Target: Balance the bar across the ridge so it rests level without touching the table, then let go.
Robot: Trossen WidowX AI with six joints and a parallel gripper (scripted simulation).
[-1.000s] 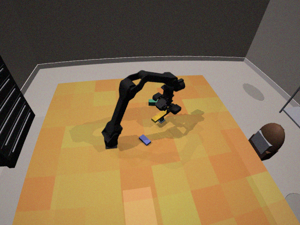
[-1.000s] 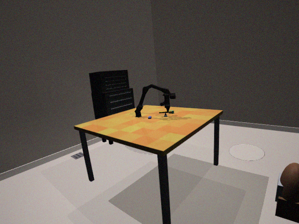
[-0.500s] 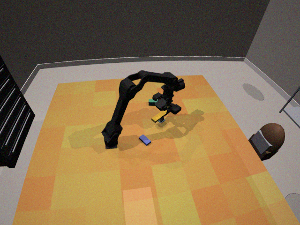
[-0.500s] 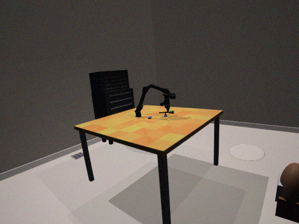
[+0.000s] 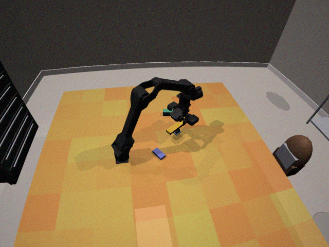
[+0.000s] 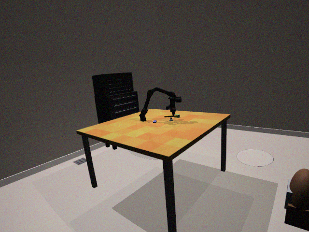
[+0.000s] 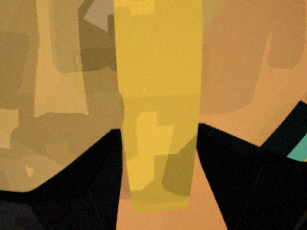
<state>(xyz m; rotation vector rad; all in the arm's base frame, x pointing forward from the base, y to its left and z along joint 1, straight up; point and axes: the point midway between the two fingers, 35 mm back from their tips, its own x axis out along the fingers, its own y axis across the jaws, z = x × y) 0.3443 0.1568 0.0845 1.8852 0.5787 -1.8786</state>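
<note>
Right now the long yellow bar is 20 mm behind my gripper tip and 20 mm to the right of it. Round my gripper tip: green block 40 mm behind, 140 mm to the left, 30 mm below; blue block 150 mm behind, 160 mm to the right, 40 mm below.
</note>
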